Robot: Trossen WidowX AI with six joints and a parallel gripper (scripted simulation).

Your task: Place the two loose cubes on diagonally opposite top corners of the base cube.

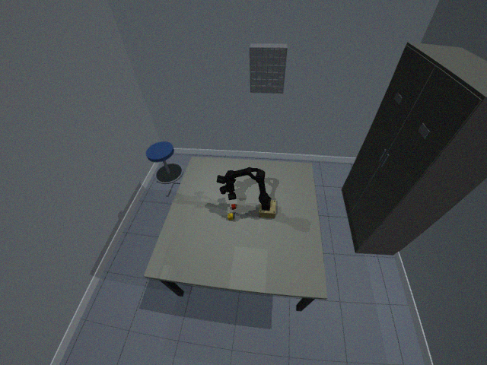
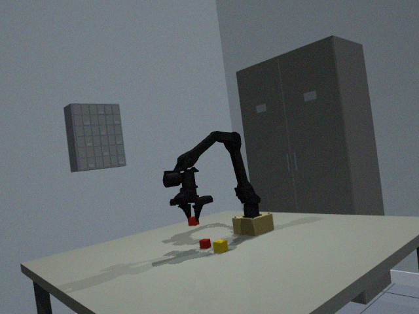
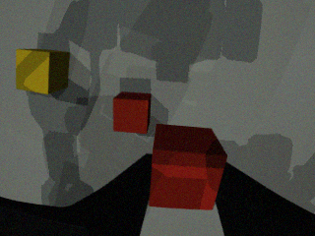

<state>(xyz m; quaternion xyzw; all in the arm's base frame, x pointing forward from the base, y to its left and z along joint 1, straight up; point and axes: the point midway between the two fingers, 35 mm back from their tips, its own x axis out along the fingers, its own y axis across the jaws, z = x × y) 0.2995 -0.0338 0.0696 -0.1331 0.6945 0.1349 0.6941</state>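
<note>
My gripper tip is 14 cm to the right of the yellow cube, 9 cm above it and 2 cm past it.
</note>
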